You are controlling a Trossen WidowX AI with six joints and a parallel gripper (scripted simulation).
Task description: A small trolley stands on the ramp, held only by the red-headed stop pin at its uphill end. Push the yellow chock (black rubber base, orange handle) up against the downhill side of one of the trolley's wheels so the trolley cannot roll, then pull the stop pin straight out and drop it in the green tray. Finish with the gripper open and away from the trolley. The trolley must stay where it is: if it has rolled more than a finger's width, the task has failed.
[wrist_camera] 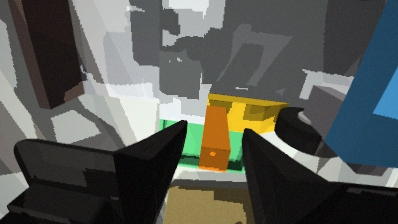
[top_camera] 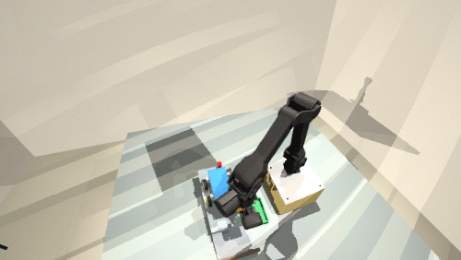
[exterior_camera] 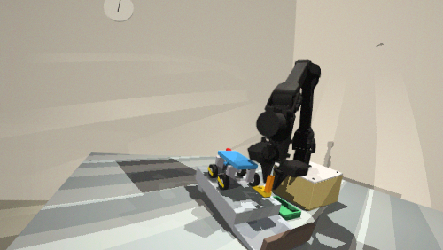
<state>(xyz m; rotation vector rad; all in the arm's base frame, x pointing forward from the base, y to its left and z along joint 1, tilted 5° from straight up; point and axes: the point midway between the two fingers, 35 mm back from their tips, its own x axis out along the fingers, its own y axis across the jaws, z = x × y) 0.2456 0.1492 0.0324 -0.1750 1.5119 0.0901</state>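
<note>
Right now the yellow chock is 20 mm to the right of my gripper tip, 10 mm below it and 10 mm ahead of it. The rest, counted from my gripper tip: blue-topped trolley: 90 mm to the right, 80 mm ahead, 20 mm above; grey ramp: 90 mm to the right, 80 mm ahead, 50 mm below; green tray: 100 mm below, 70 mm behind, 20 mm to the right.
</note>
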